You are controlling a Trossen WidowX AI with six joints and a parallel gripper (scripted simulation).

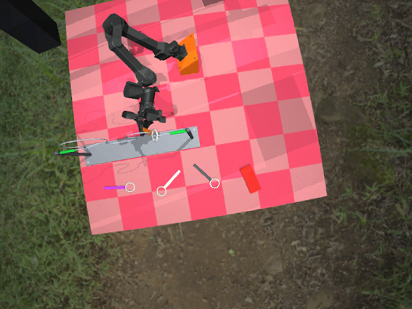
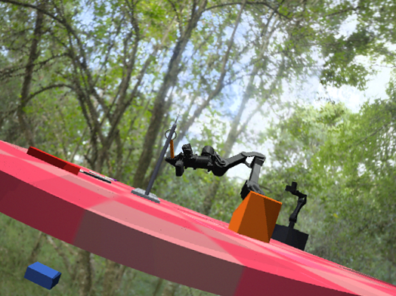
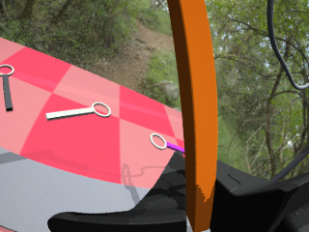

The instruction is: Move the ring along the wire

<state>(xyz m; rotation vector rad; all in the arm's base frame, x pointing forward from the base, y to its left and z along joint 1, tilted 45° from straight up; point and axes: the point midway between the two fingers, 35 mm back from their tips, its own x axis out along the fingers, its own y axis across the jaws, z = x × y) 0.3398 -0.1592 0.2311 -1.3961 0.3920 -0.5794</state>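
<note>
My gripper tip is 70 mm below the ring with orange handle, 50 mm to the right of it and 10 mm short of it. From my gripper tip the other things lie so: blue block 660 mm below, 310 mm ahead, 40 mm to the left; then red block 430 mm to the left, 350 mm ahead, 180 mm below.
</note>
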